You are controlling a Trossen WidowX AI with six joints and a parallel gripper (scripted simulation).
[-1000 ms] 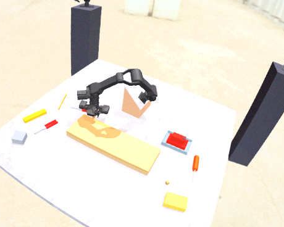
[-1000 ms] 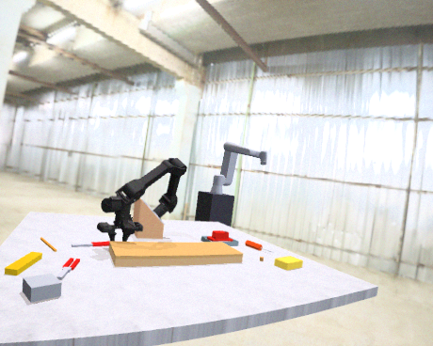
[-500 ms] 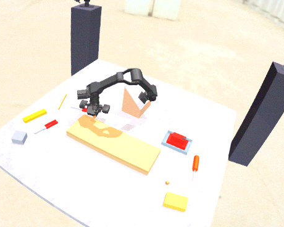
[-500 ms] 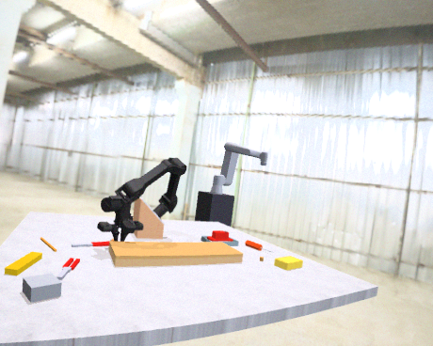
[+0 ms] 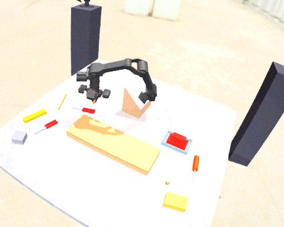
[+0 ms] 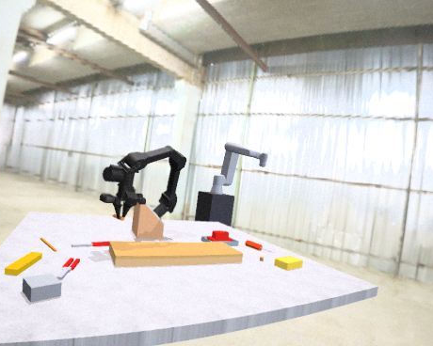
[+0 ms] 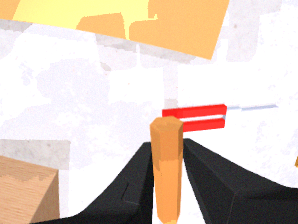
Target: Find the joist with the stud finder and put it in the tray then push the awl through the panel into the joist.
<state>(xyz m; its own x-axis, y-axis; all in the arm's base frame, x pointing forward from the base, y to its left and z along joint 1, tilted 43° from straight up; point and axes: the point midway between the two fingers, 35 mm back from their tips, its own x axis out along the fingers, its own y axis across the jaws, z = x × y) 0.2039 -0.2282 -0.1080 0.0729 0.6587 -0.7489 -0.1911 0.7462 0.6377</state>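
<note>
Right now my gripper tip is 50 mm past the awl and 10 mm to the left of it. The rest, counted from my gripper tip: pencil (270 mm to the right, 120 mm below, 30 mm behind); then yellow bar (340 mm to the right, 190 mm ahead, 110 mm below); then grey block (390 mm ahead, 290 mm to the right, 100 mm below).
</note>
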